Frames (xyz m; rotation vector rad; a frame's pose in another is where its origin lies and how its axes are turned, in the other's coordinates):
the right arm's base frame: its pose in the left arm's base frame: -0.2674 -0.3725 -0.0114 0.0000 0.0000 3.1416
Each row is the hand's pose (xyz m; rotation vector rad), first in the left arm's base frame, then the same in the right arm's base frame.
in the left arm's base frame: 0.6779 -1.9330 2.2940 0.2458 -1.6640 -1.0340
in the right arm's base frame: -0.9453 1.5605 2.3054 1.7491 0.2584 1.3704
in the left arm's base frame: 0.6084 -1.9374 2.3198 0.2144 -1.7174 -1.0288
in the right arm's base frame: -0.8758 1.5649 2.3312 1.7970 0.2243 1.3329
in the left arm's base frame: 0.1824 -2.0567 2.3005 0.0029 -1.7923 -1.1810
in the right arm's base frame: -0.4498 1.6842 2.3119 1.7874 0.0029 1.1627
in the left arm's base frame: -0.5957 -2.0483 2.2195 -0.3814 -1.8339 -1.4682
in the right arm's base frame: 0.3283 1.6758 2.2309 1.6772 -0.3488 0.8714
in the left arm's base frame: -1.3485 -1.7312 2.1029 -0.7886 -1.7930 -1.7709
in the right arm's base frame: 1.0811 1.3587 2.1143 1.4946 -0.6574 0.5632
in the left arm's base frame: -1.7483 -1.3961 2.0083 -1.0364 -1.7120 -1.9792
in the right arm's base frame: 1.4809 1.0236 2.0197 1.3401 -0.8112 0.3634
